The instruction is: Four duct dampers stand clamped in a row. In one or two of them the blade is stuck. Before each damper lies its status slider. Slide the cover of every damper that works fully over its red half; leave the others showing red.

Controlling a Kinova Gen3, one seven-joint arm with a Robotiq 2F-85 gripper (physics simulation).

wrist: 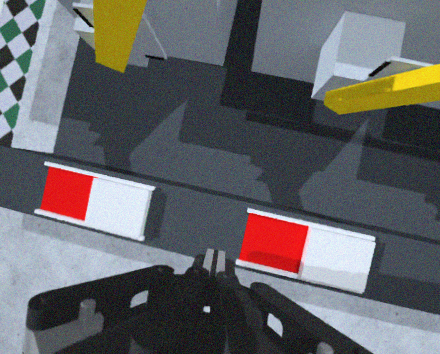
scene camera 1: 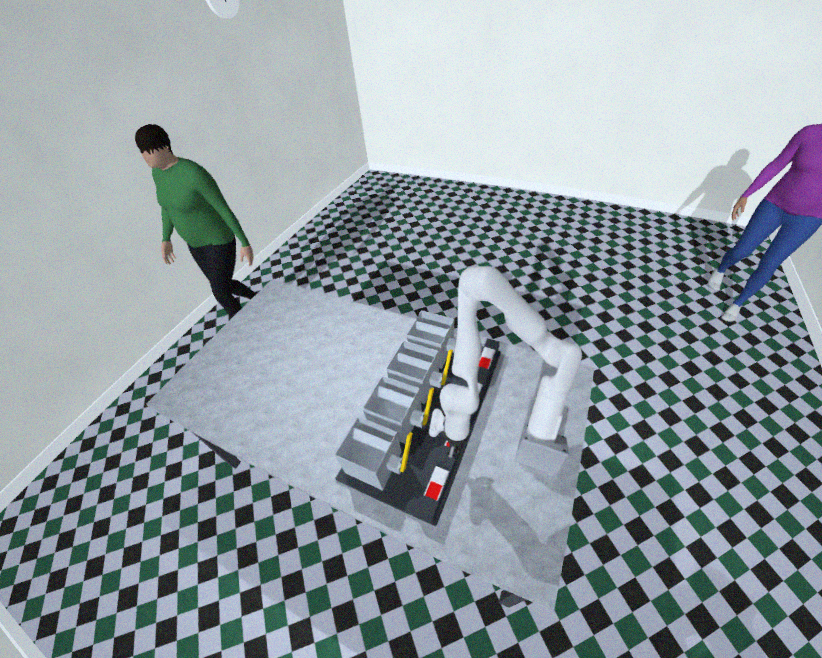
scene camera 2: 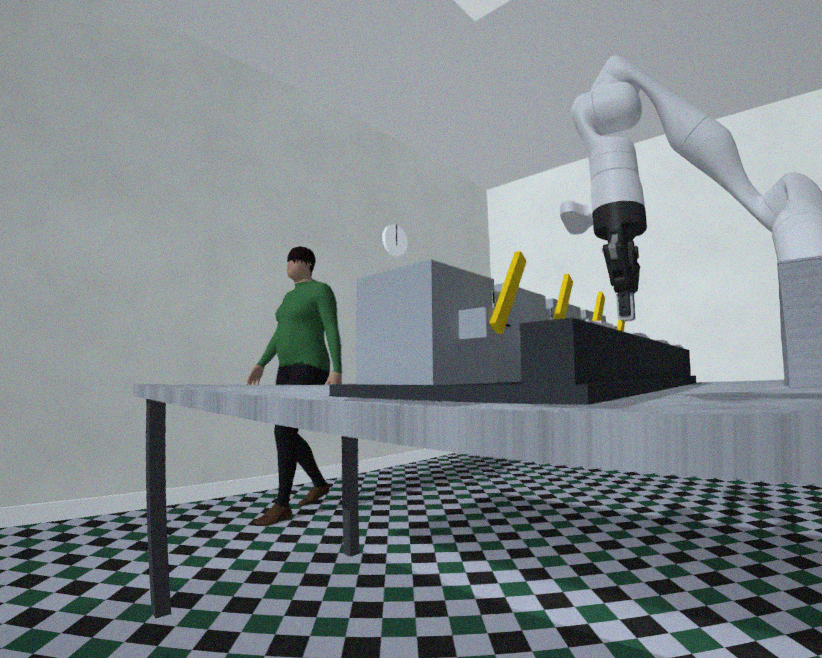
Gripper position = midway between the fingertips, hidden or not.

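Note:
Scene camera 2 gives me a yellow lever (scene camera 2: 500,315) together with my gripper (scene camera 2: 626,320). In the wrist view I see the gripper too (wrist: 214,262), and a white cover (wrist: 333,258) is there with it.

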